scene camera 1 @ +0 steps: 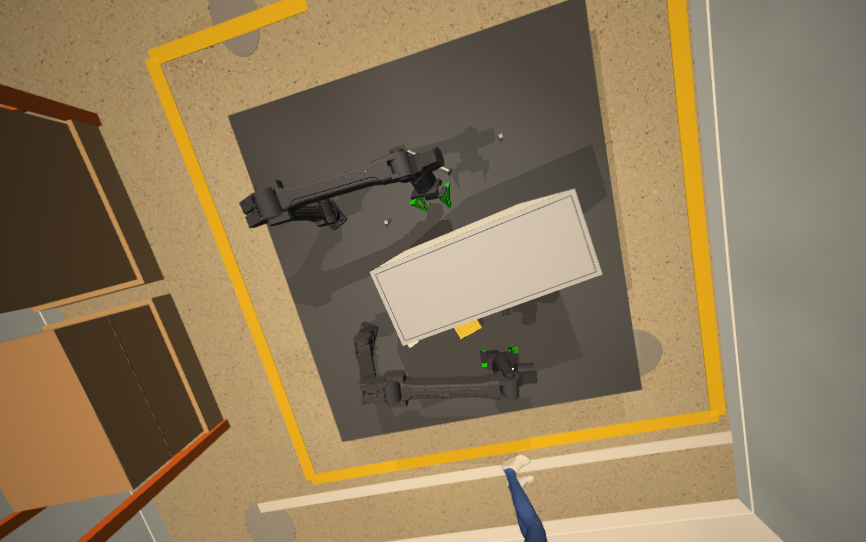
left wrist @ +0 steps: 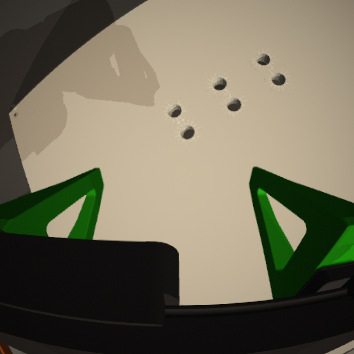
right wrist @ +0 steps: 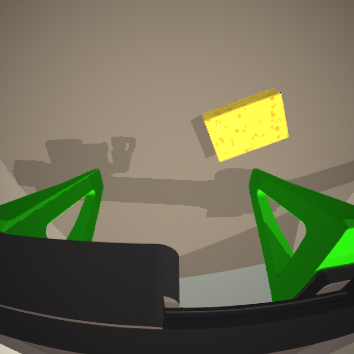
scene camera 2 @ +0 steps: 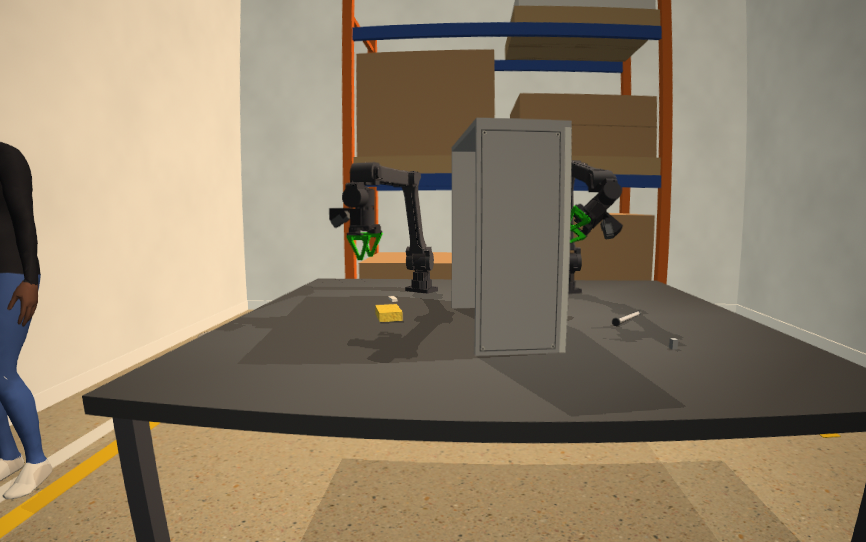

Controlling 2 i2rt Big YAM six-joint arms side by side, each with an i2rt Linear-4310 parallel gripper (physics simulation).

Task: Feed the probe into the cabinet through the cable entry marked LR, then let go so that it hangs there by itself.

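Places are measured from the left arm's base along level axes (x ahead, y left, z up), in metres.
Where they show: left gripper, fingertip midpoint: (scene camera 1: pixel 438 208) (left wrist: pixel 175 175); right gripper, fingertip midpoint: (scene camera 1: pixel 496 349) (right wrist: pixel 175 176) (scene camera 2: pixel 365 258); left arm's base, link origin: (scene camera 1: pixel 332 214); right arm's base, link origin: (scene camera 1: pixel 367 334) (scene camera 2: pixel 421 290).
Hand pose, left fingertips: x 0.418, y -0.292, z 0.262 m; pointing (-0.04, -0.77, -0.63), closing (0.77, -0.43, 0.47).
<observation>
Things, the pixels of their top centre, and the offset from my left fingertips. "spot": a spot on its surface instead.
- probe, top centre: (scene camera 2: pixel 628 312) (scene camera 1: pixel 428 160) 0.237 m down, 0.081 m ahead, 0.205 m left
- tall grey cabinet, top centre: (scene camera 1: pixel 482 273) (scene camera 2: pixel 500 136) 0.297 m up, 0.003 m back, 0.220 m right
- hole, surface spot: (left wrist: pixel 185 129) spot: 0.059 m down, 0.012 m back, 0.114 m right
- yellow sponge, top centre: (right wrist: pixel 248 128) (scene camera 2: pixel 388 308) (scene camera 1: pixel 467 327) 0.231 m down, 0.221 m back, 0.507 m right
- small white block, top centre: (scene camera 2: pixel 393 297) (scene camera 1: pixel 413 343) 0.251 m down, 0.492 m back, 0.429 m right
- cube, surface spot: (scene camera 2: pixel 673 343) spot: 0.245 m down, 0.384 m ahead, 0.091 m left
The probe (scene camera 1: pixel 446 170) (scene camera 2: pixel 626 318), a pale rod with a black end, lies on the table, partly covered by the left arm in scene camera 1. The tall grey cabinet (scene camera 1: pixel 485 268) (scene camera 2: pixel 520 242) (left wrist: pixel 310 135) stands mid-table. Its face in the left wrist view has several round holes in pairs, among them one hole (left wrist: pixel 187 132) low in the group; no LR marking is readable. My left gripper (scene camera 1: pixel 438 207) (scene camera 2: pixel 574 226) (left wrist: pixel 175 175) is open and empty, facing this side. My right gripper (scene camera 1: pixel 498 356) (scene camera 2: pixel 364 256) (right wrist: pixel 175 176) is open and empty above the table on the cabinet's other side.
A yellow sponge (scene camera 1: pixel 468 328) (scene camera 2: pixel 388 313) (right wrist: pixel 246 126) lies on the right arm's side of the cabinet, near a small white block (scene camera 2: pixel 392 298) (scene camera 1: pixel 413 343). Small grey cubes (scene camera 1: pixel 500 136) (scene camera 1: pixel 386 222) lie on the left arm's side; one cube (scene camera 2: pixel 673 343) shows in scene camera 2.
</observation>
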